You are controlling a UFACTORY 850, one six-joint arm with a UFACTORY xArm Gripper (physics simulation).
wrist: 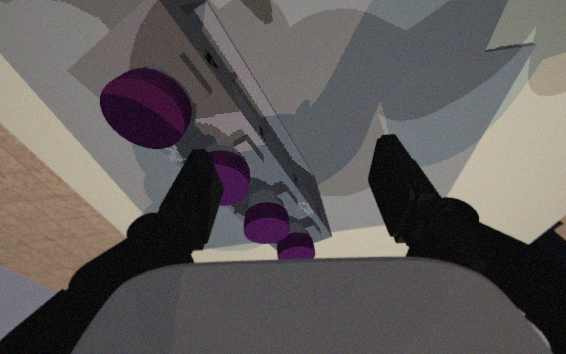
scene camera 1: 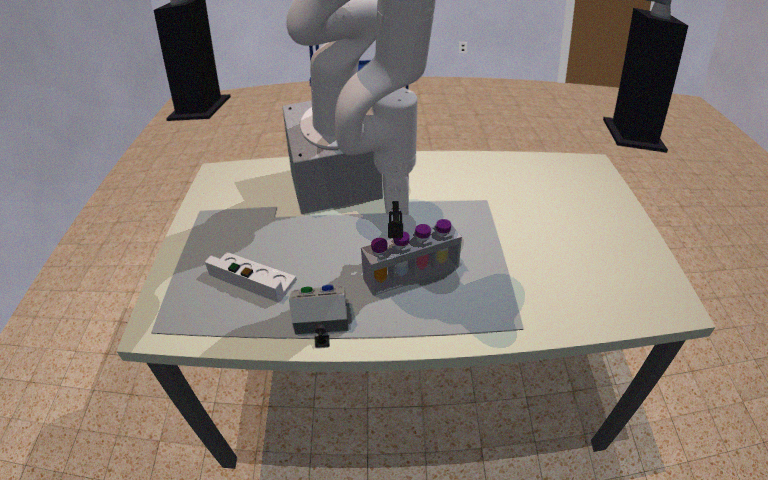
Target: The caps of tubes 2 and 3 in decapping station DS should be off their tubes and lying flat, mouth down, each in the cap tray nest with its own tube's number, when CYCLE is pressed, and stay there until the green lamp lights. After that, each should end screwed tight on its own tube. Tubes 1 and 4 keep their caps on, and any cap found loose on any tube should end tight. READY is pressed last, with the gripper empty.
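Station DS (scene camera 1: 369,272) (wrist: 312,200) holds four tubes, each with a purple cap on: one cap (scene camera 1: 378,245), a second (scene camera 1: 401,240), a third (scene camera 1: 422,230) and a fourth (scene camera 1: 443,225). In the wrist view, a near cap (wrist: 145,107) is largest and a far cap (wrist: 296,247) smallest. Tube numbers and cap tightness cannot be told. My gripper (scene camera 1: 395,233) (wrist: 292,164) is open and empty, above the rack by the second cap from the left; its left finger partly overlaps a cap in the wrist view. The white cap tray (scene camera 1: 254,283) shows no purple caps in its nests.
A grey control box (scene camera 1: 318,308) with a green button (scene camera 1: 306,289) and a blue button (scene camera 1: 327,288) stands between tray and rack, toward the front. A small black item (scene camera 1: 321,340) is before it. Small green (scene camera 1: 233,267) and brown (scene camera 1: 246,272) squares are on the tray.
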